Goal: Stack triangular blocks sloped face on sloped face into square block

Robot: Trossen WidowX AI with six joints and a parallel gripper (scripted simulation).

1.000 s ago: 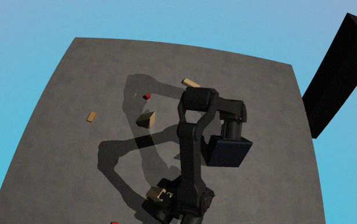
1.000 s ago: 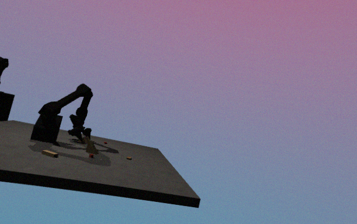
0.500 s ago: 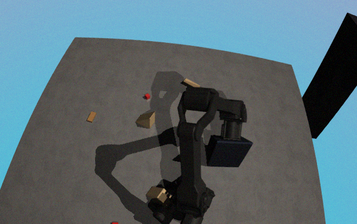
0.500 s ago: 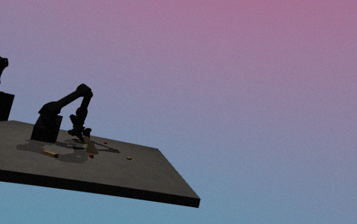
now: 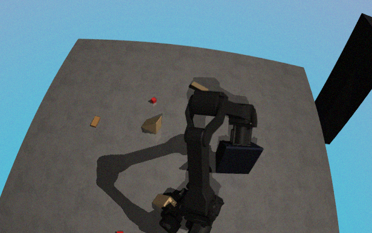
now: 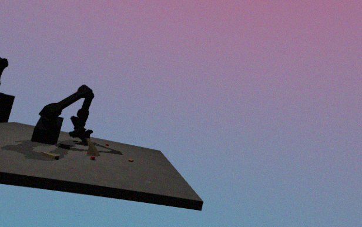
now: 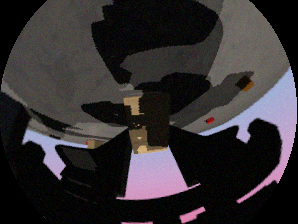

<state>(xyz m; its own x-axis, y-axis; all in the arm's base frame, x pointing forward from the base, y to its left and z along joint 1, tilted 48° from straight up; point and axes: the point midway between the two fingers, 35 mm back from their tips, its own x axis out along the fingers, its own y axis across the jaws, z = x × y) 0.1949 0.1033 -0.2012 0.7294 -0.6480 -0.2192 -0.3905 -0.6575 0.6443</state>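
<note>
Now: gripper tip 13 cm short of the small red cube, 43 cm to the left of it and 1 cm above it. Also, from my gripper tip: long tan block: 5 cm behind, 54 cm to the right, 1 cm below; then triangular block: 1 cm above.
</note>
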